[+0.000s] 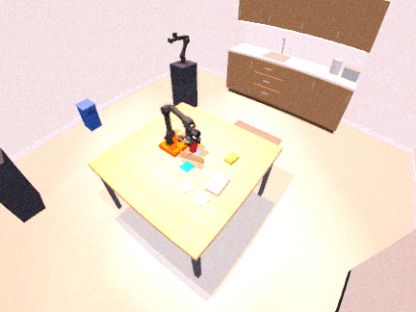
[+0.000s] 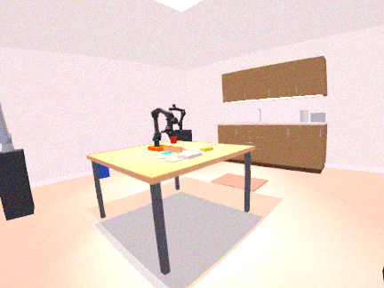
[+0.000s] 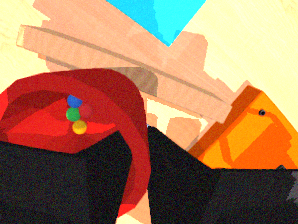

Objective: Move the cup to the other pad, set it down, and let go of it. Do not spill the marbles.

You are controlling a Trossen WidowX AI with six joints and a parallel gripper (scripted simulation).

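Now: gripper tip 120 mm above the cyan pad, 100 mm to the left of it and 60 mm short of it. Round my gripper tip: red cup 30 mm ahead, 20 mm to the left.
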